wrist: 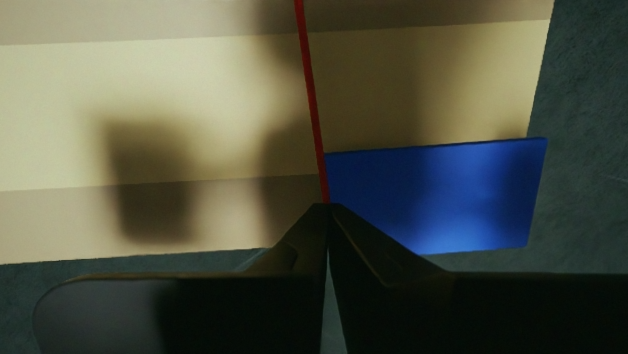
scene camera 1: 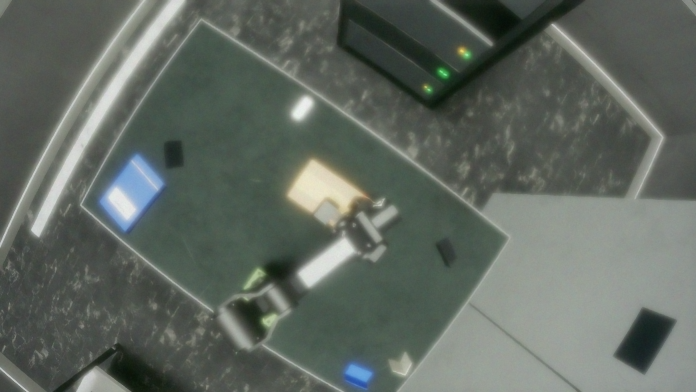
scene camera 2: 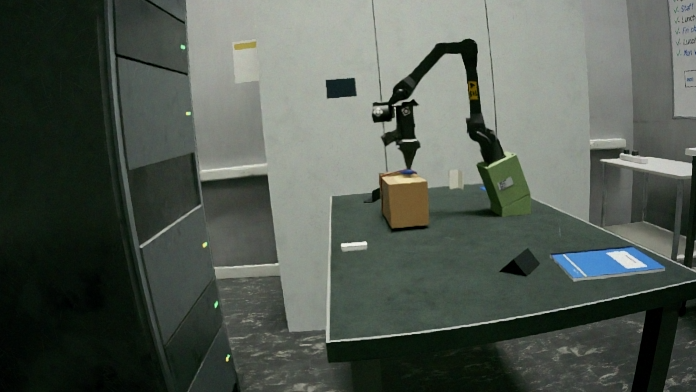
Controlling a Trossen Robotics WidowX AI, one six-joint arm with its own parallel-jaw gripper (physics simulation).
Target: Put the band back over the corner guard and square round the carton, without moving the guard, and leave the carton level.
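Pixels of known places: gripper, fingertip midpoint: (wrist: pixel 325 215) (scene camera 2: pixel 408 169); arm's base at its link origin: (scene camera 2: pixel 495 159).
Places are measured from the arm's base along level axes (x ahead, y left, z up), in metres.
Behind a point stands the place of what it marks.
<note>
The tan carton (scene camera 1: pixel 320 182) @[z -0.036, x 0.309, y 0.114 m] (scene camera 2: pixel 407 206) @[z -0.104, x 0.285, y 0.160 m] (wrist: pixel 150 75) @[z -0.036, x 0.318, y 0.050 m] stands upright on the table. The blue corner guard (scene camera 2: pixel 409 172) @[z -0.033, x 0.282, y -0.026 m] (wrist: pixel 450 197) @[z -0.033, x 0.293, y -0.062 m] sits over the carton's top edge, at the right end in the wrist view. The thin red band (wrist: pixel 313 107) @[z -0.025, x 0.318, y -0.004 m] runs across the carton top at a slant, its lower part meeting the guard's left end; whether it touches the guard is unclear. My gripper (scene camera 2: pixel 409 169) @[z -0.022, x 0.284, y -0.015 m] (wrist: pixel 325 215) @[z -0.022, x 0.284, y -0.015 m] is shut on the band, just above the carton's edge beside the guard. The band beyond the fingertips is hidden. The arm hides the guard in scene camera 1.
On the dark green table (scene camera 1: pixel 215 100) @[z -0.176, x 0.241, y 0.532 m] (scene camera 2: pixel 425 295) @[z -0.176, x 0.234, y 0.618 m] are a white block (scene camera 1: pixel 302 108) @[z -0.163, x 0.419, y 0.317 m] (scene camera 2: pixel 354 246) @[z -0.166, x 0.416, y 0.328 m], a blue book (scene camera 1: pixel 132 193) @[z -0.168, x -0.162, y 0.513 m] (scene camera 2: pixel 607 263) @[z -0.168, x -0.164, y 0.533 m], a black wedge (scene camera 1: pixel 174 154) @[z -0.155, x 0.036, y 0.492 m] (scene camera 2: pixel 522 263) @[z -0.156, x 0.029, y 0.527 m], another dark piece (scene camera 1: pixel 446 251) @[z -0.172, x 0.450, y -0.308 m] and a small blue block (scene camera 1: pixel 358 375) @[z -0.173, x -0.038, y -0.427 m]. A rack cabinet (scene camera 1: pixel 430 97) stands beside the table.
</note>
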